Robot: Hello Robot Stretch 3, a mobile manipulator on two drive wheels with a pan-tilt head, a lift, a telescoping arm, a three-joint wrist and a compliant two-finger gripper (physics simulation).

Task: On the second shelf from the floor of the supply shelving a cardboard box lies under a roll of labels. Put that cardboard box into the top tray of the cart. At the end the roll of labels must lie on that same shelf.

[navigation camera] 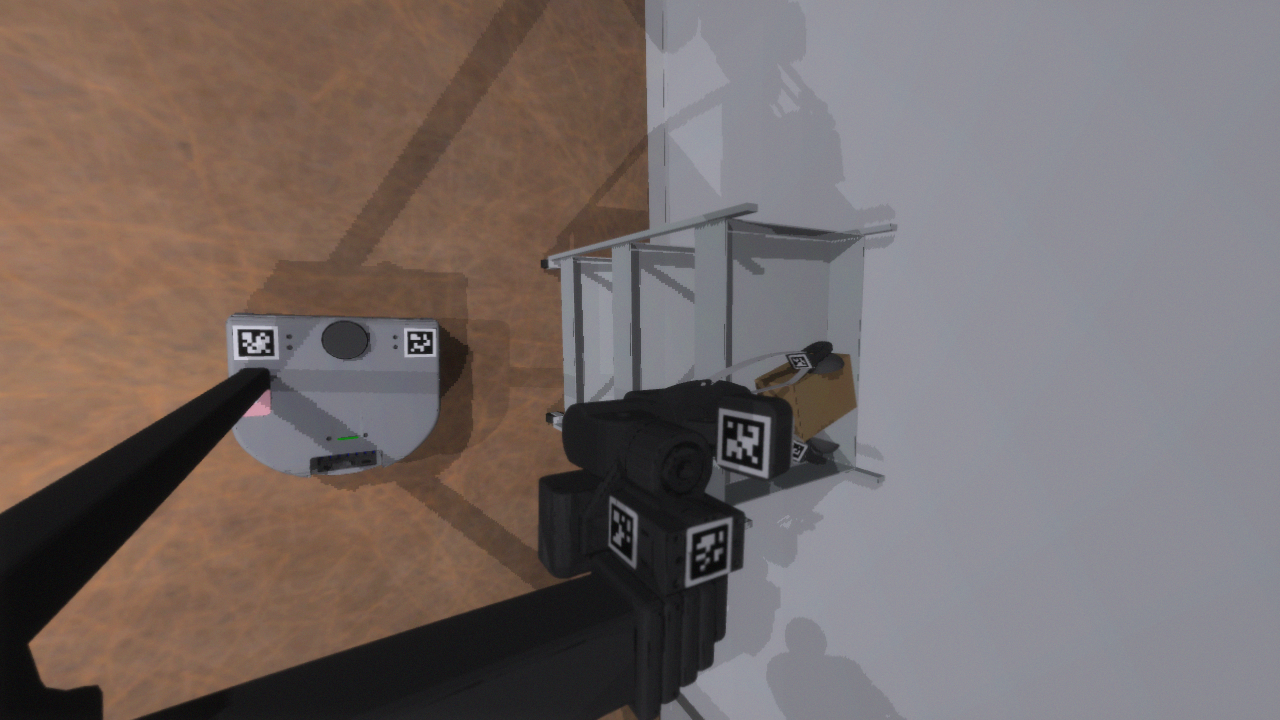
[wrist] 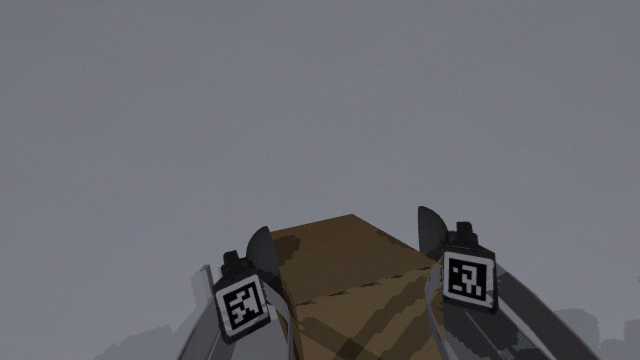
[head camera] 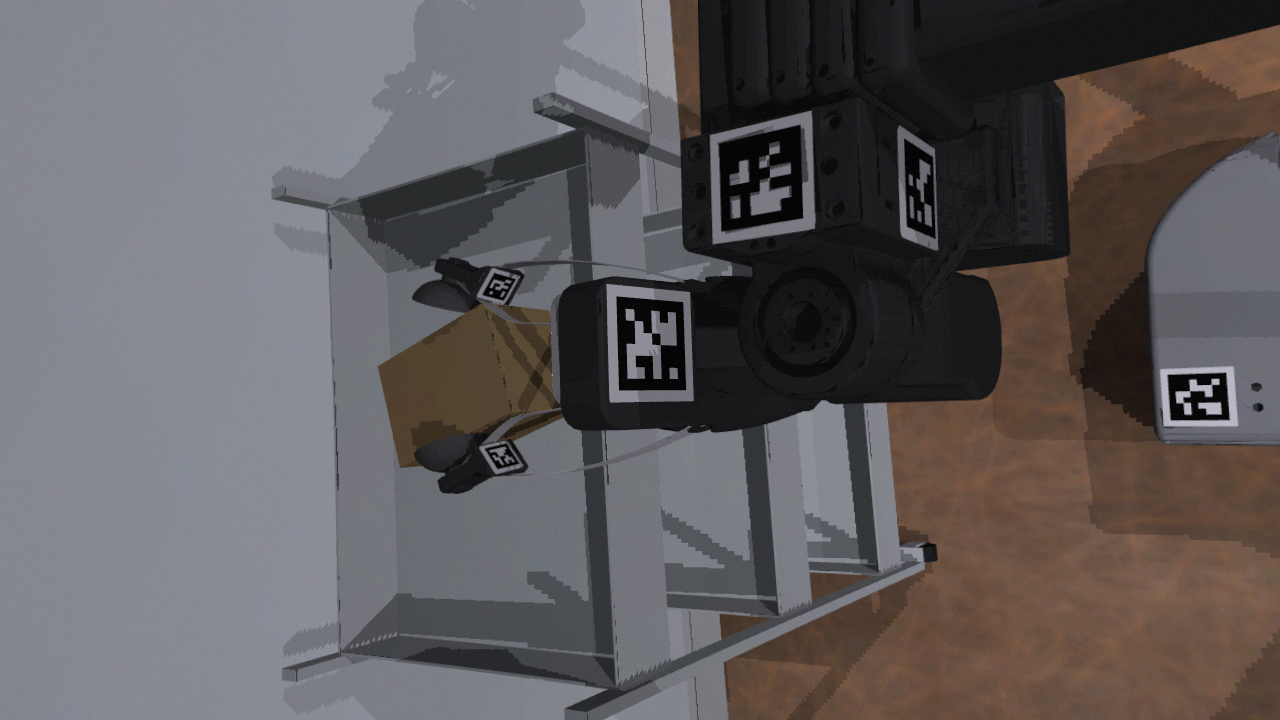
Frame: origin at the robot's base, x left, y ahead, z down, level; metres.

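Seen in the pictures: gripper, fingertip midpoint: (navigation camera: pixel 831 401) (head camera: pixel 428 377); robot's base, origin of the base link: (navigation camera: pixel 344 338).
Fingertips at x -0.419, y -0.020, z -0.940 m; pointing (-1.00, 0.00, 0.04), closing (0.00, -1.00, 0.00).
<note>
Pixels of each thing's top centre, then the offset from my fingertips to it. "spot": a spot on its surface instead.
- brown cardboard box, middle of its top: (head camera: pixel 439 387) (navigation camera: pixel 828 397) dz -0.007, dx +0.017, dy +0.007 m
- cart's grey top tray, surface spot: (head camera: pixel 633 537) (navigation camera: pixel 711 294) spot: dz +0.239, dx -0.038, dy +0.120 m
The brown cardboard box (head camera: pixel 447 385) (navigation camera: pixel 812 398) (wrist: pixel 360 310) sits between the two fingers of my gripper (head camera: pixel 446 373) (navigation camera: pixel 825 405) (wrist: pixel 344 243), which is shut on it. In the head view the box lies over the inside of the cart's grey top tray (head camera: pixel 633 537) (navigation camera: pixel 713 313), turned at an angle to the tray's walls. The wrist reaches across the tray's front wall. How high the box is above the tray floor cannot be told. The roll of labels and the supply shelving do not show in these views.
The cart's lower trays (head camera: pixel 787 537) (navigation camera: pixel 626 313) show below the top one. Corner posts (head camera: pixel 313 667) (navigation camera: pixel 881 228) stand up past the top tray's rim. A pale wall (head camera: pixel 161 358) (navigation camera: pixel 1074 358) (wrist: pixel 320 100) rises behind the cart. My grey base (head camera: pixel 1217 313) (navigation camera: pixel 344 402) stands on the brown floor.
</note>
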